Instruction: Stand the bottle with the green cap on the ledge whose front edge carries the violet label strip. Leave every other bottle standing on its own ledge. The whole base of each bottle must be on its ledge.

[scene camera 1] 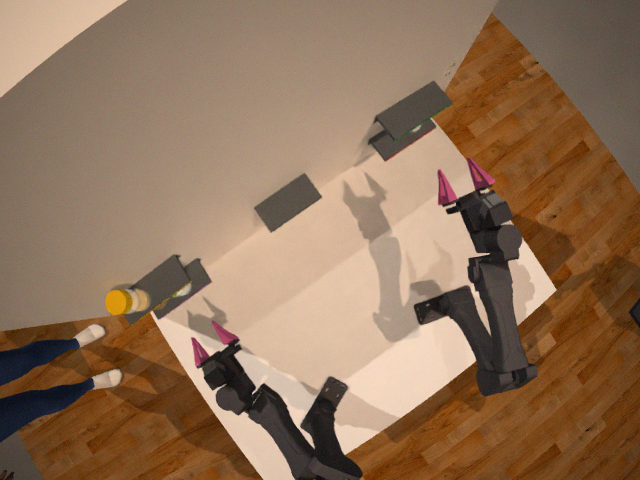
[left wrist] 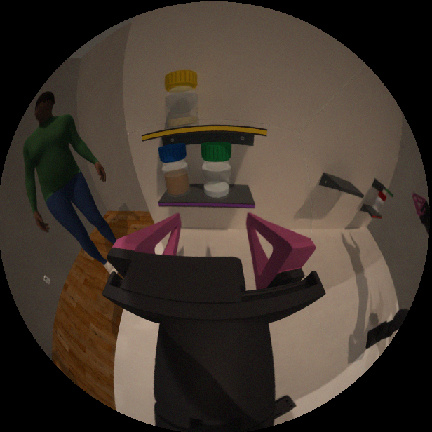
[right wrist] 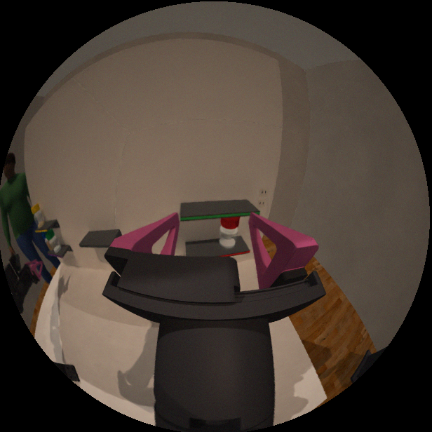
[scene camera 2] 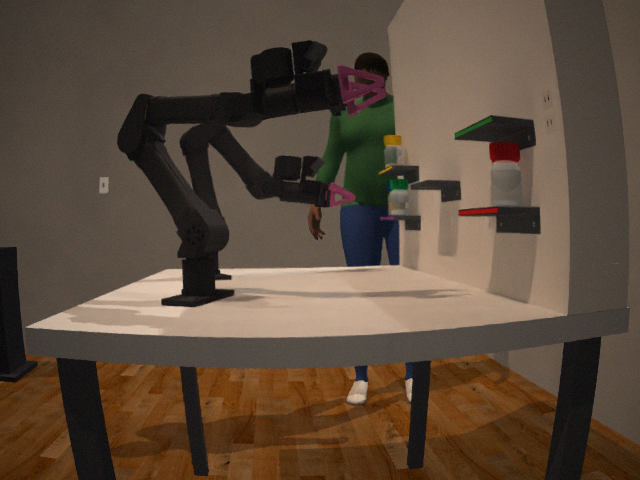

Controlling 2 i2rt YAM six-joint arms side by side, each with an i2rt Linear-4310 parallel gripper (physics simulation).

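Frame: origin at the left arm's base, x ahead, y left, z up, level; centimetres.
Seen in the pictures: left gripper, between the fingertips: (scene camera 1: 202,329) (scene camera 2: 352,198); right gripper, between the fingertips: (scene camera 1: 453,163) (scene camera 2: 385,87); left arm's base, origin of its link: (scene camera 1: 323,406); right arm's base, origin of its link: (scene camera 1: 444,305) (scene camera 2: 199,299).
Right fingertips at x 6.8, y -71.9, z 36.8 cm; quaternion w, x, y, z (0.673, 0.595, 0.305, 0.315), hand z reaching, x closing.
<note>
Offsets run from my right fingertips to a thing's top centre.
The green-capped bottle {dx +46.7, dy +57.6, dz -10.6 cm} (scene camera 2: 398,197) (left wrist: 216,170) stands upright on the ledge with the violet strip (left wrist: 235,198) (scene camera 2: 413,221), with its base on the ledge. The blue-capped bottle (left wrist: 175,170) stands upright on the same ledge, to the left of it in the left wrist view, with a gap between them. The yellow-capped bottle {dx +49.1, dy +62.9, dz +3.4 cm} (scene camera 1: 124,301) (scene camera 2: 392,150) (left wrist: 181,100) stands on the yellow-strip ledge above. The red-capped bottle {dx +12.5, dy -16.1, dz -10.6 cm} (scene camera 2: 505,175) (right wrist: 229,231) stands on the red-strip ledge. My left gripper (scene camera 1: 207,341) (scene camera 2: 353,197) (left wrist: 213,217) is open and empty, back from the violet ledge. My right gripper (scene camera 1: 454,166) (right wrist: 213,217) is open and empty.
The yellow-strip ledge (left wrist: 225,131) overhangs the violet ledge. A bare grey ledge {dx +30.7, dy +23.4, dz -14.1 cm} (scene camera 1: 287,203) (right wrist: 101,238) is at the middle of the wall. The green-strip ledge {dx +13.4, dy -12.6, dz -7.1 cm} (scene camera 1: 413,110) (scene camera 2: 498,129) (right wrist: 219,209) hangs above the red-strip ledge (scene camera 2: 478,211). A person (scene camera 2: 369,155) stands beyond the table.
</note>
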